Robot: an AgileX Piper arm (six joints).
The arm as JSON. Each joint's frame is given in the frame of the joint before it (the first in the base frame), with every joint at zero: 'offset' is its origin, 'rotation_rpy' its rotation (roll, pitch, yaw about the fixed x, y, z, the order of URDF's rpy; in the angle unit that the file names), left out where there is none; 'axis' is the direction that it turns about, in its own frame. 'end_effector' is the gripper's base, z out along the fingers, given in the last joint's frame.
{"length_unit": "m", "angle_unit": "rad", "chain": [
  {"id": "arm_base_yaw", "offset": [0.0, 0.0, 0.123], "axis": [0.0, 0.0, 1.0]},
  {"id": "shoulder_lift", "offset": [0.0, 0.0, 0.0], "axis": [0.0, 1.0, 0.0]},
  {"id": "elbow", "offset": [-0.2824, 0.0, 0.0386], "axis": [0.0, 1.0, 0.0]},
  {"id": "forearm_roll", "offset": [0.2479, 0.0, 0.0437], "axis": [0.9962, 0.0, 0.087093]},
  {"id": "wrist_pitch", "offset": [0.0, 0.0, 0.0], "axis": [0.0, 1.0, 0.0]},
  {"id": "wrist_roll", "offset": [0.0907, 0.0, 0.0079], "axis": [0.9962, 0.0, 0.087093]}
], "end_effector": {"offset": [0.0, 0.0, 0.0], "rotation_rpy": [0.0, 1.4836, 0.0]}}
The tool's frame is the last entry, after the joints.
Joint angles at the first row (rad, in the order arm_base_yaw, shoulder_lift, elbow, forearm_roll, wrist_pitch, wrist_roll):
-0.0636, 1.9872, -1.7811, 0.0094, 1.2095, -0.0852
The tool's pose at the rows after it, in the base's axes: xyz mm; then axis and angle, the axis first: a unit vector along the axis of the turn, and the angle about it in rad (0 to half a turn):
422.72, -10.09, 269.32, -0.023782, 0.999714, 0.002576, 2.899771
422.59, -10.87, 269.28, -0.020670, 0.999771, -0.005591, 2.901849
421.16, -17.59, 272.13, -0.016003, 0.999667, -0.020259, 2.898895
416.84, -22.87, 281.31, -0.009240, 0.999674, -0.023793, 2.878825
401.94, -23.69, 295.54, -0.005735, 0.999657, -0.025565, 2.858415
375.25, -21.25, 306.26, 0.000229, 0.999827, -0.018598, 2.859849
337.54, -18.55, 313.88, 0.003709, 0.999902, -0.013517, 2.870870
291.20, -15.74, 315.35, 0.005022, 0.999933, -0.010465, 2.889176
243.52, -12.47, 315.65, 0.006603, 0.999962, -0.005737, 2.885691
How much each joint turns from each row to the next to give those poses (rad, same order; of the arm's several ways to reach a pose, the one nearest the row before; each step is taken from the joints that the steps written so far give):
0.0360, 0.0000, 0.0000, 0.0092, 0.0012, 0.0056
0.0019, 0.0000, 0.0000, -0.0186, 0.0013, 0.0125
-0.0101, -0.0068, 0.0000, -0.0293, 0.0024, 0.0061
-0.0121, -0.0243, 0.0036, -0.0047, 0.0000, 0.0023
-0.0033, -0.0659, 0.0465, -0.0024, -0.0011, 0.0039
0.0000, -0.1015, 0.1038, 0.0126, 0.0000, 0.0092
0.0000, -0.1348, 0.1463, 0.0090, 0.0000, 0.0051
0.0000, -0.1587, 0.1761, 0.0051, 0.0012, 0.0016
0.0000, -0.1689, 0.1634, 0.0097, 0.0025, 0.0009

